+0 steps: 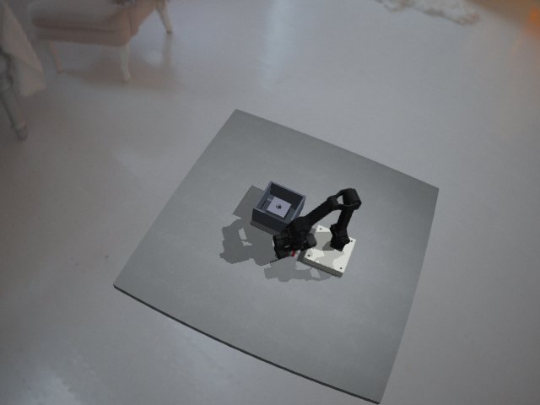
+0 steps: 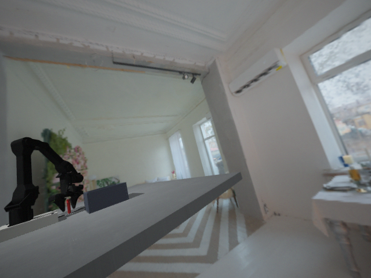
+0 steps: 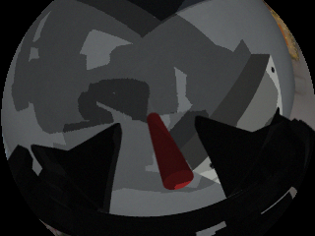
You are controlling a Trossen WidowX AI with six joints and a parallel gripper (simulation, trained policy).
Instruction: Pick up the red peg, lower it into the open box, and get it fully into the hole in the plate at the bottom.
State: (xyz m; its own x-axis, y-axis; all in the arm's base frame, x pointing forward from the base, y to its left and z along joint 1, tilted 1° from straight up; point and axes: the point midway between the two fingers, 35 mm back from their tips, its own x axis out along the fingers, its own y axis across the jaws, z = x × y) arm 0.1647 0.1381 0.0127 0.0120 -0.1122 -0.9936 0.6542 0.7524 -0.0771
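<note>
Right now my gripper tip is 20 mm below the red peg. From my gripper tip the other things lie so: plate: 170 mm to the right, 170 mm ahead, 30 mm above; then dark grey box: 170 mm to the right, 170 mm ahead, 10 mm above.
</note>
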